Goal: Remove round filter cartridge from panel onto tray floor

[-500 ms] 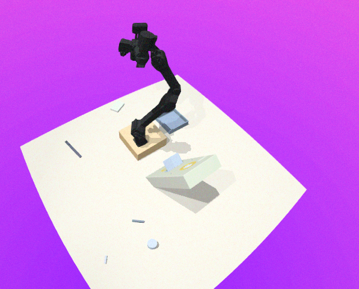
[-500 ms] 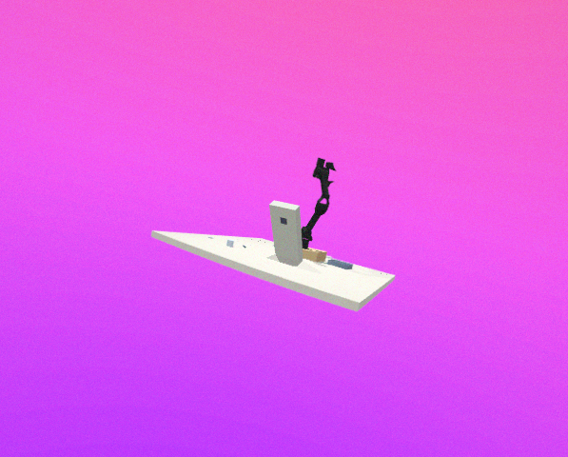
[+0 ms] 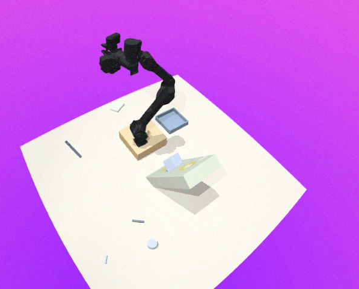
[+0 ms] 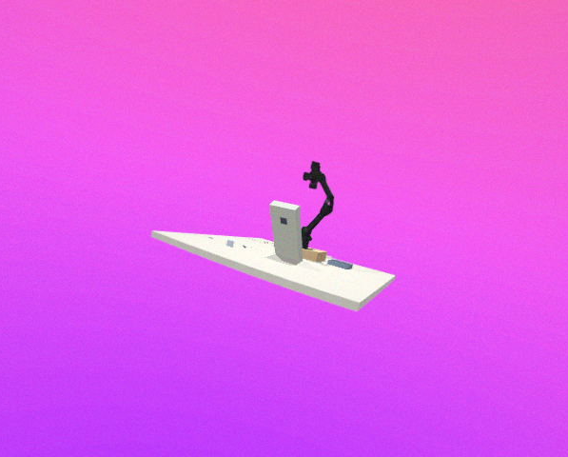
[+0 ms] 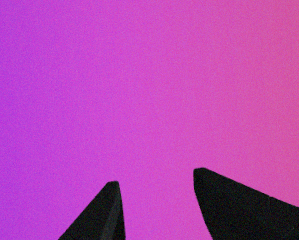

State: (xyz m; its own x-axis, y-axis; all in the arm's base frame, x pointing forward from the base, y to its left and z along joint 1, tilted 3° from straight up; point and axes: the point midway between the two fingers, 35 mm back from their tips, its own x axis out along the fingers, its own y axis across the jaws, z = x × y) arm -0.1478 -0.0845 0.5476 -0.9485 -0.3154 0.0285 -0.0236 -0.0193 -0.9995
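Right now the round filter cartridge is 54 cm ahead of my gripper tip, 36 cm below it and 15 cm to the left of it. Round my gripper tip: blue tray: 60 cm below, 39 cm to the left, 8 cm ahead; short bar: 61 cm below, 55 cm ahead, 12 cm to the right; grey service panel: 50 cm ahead, 43 cm below, 14 cm to the left.
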